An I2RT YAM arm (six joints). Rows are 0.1 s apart.
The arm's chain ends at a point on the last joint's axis. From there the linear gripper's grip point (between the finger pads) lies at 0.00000 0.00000 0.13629 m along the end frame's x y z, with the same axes.
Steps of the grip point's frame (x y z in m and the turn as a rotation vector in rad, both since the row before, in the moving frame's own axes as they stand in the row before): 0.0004 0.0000 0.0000 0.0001 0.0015 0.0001; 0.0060 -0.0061 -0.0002 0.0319 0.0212 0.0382; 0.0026 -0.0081 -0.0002 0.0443 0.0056 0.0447; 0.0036 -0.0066 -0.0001 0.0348 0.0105 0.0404
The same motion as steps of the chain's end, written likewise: 0.0002 0.0000 0.0000 0.0001 0.0015 0.0001; 0.0030 -0.0018 -0.0001 0.0319 0.0212 0.0382; 0.0017 -0.0021 -0.0001 0.0443 0.0056 0.0447; 0.0021 -0.0019 0.0000 0.0348 0.0105 0.0404
